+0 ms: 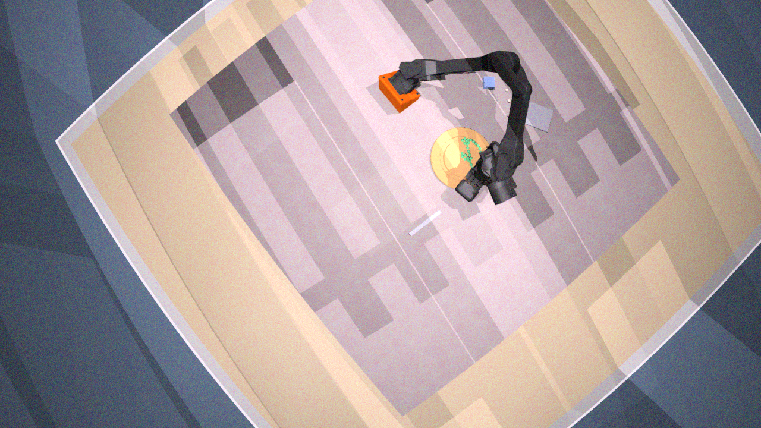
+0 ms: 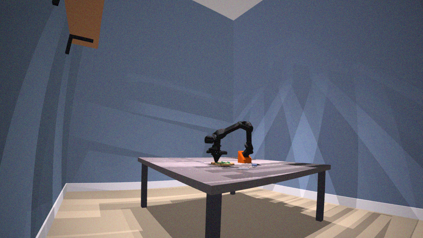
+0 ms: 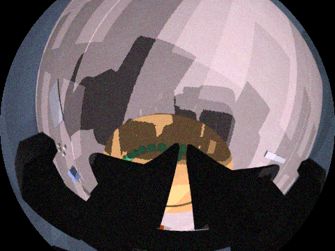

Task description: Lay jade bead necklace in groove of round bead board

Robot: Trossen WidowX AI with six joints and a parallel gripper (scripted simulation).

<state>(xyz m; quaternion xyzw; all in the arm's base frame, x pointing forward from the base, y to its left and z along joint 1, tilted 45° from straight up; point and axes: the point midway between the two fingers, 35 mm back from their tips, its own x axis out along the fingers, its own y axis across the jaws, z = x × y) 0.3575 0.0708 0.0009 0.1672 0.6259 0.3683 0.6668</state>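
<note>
Right now my gripper tip is 7 cm past the round tan bead board and 1 cm above it. Also, from my gripper tip: white strip: 22 cm to the right, 3 cm ahead, 2 cm below; then pale square sheet: 30 cm to the left, 5 cm behind, 2 cm below; then blue cube: 23 cm behind, 22 cm to the left, 1 cm below.
</note>
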